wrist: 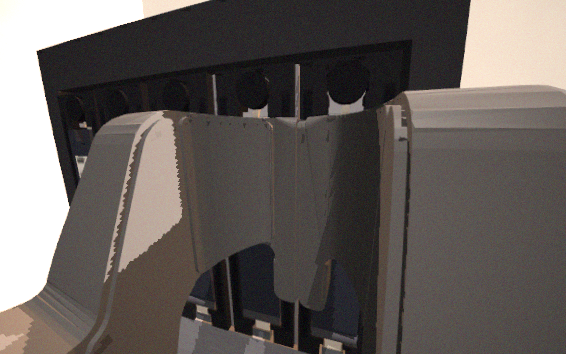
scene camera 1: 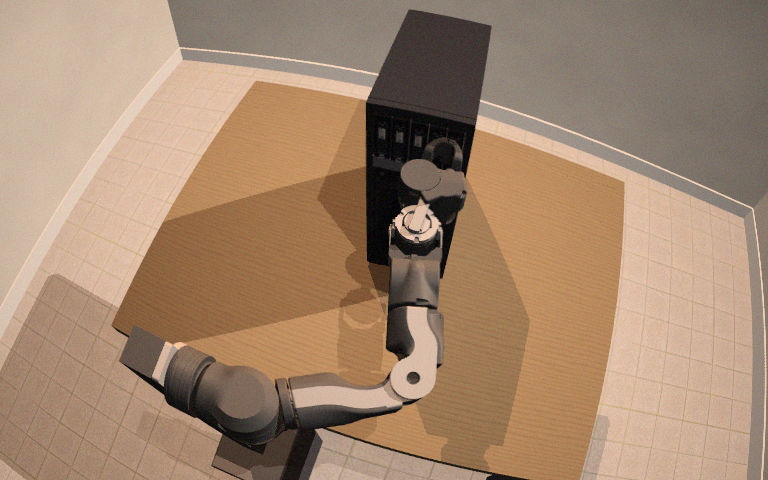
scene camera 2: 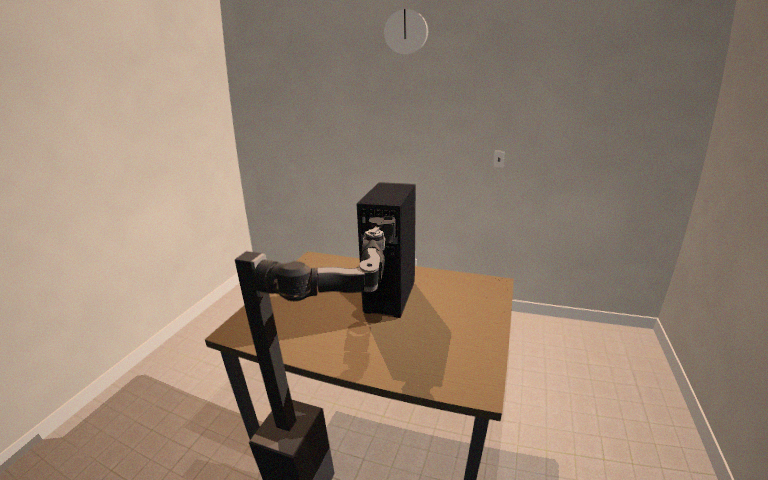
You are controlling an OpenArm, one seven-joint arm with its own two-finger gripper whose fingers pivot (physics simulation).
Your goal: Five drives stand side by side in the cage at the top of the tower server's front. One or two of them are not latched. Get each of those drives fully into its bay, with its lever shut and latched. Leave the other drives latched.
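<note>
The black tower server (scene camera 1: 436,67) (scene camera 2: 406,243) (wrist: 250,35) stands upright with its drive cage at the top of its front. In scene camera 1, the first drive (scene camera 1: 381,134), second drive (scene camera 1: 399,137) and third drive (scene camera 1: 418,139) from the left show; the two right ones are partly covered by the gripper. In the wrist view, the fourth drive (wrist: 256,285) and fifth drive (wrist: 337,312) show below and between the fingers. My gripper (wrist: 309,208) is shut and empty, its tips before the divider between these two. Contact and which levers are latched cannot be told.
The server stands on the wooden table (scene camera 1: 271,226) (scene camera 2: 470,339). The arm reaches from its post (scene camera 2: 270,345) at the front left to the server's front. A grey wall (scene camera 1: 594,67) (scene camera 2: 317,113) rises behind the server. Thin dividers separate the bays.
</note>
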